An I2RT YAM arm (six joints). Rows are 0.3 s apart.
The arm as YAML. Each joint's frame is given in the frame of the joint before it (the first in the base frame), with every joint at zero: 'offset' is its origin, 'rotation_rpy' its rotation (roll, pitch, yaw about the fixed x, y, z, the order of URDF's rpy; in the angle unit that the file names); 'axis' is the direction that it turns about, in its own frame. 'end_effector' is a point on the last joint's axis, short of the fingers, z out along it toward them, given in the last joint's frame.
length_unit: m
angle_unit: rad
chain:
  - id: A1
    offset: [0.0, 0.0, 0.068]
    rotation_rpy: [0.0, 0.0, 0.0]
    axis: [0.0, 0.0, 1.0]
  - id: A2
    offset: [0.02, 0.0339, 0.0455]
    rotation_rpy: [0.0, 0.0, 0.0]
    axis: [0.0, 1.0, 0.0]
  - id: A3
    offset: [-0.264, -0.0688, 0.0]
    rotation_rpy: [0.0, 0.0, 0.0]
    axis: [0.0, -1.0, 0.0]
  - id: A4
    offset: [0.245, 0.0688, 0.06]
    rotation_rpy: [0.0, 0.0, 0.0]
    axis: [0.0, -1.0, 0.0]
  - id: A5
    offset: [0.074, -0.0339, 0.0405]
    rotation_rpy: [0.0, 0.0, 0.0]
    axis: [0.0, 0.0, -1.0]
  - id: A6
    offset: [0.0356, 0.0, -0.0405]
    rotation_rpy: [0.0, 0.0, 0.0]
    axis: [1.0, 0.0, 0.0]
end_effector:
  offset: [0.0, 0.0, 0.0]
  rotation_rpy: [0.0, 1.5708, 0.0]
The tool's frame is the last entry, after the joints.
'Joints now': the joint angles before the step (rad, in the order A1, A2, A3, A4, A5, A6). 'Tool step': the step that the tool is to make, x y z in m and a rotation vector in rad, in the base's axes. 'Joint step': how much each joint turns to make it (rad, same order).
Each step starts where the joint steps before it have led.
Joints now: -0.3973 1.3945 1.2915 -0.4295 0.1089 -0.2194
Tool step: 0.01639 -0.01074 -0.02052 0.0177 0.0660 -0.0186
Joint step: -0.0092 0.0823 0.0135 0.0015 0.0130 -0.0030
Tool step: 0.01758 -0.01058 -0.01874 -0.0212 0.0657 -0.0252
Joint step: -0.0034 0.0874 0.0249 0.0141 0.0443 -0.0245
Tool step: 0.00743 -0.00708 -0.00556 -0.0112 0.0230 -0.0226
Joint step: -0.0073 0.0411 0.0246 0.0011 0.0240 -0.0062
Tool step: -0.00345 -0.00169 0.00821 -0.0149 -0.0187 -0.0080
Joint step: -0.0077 -0.0150 0.0088 0.0002 0.0039 -0.0046
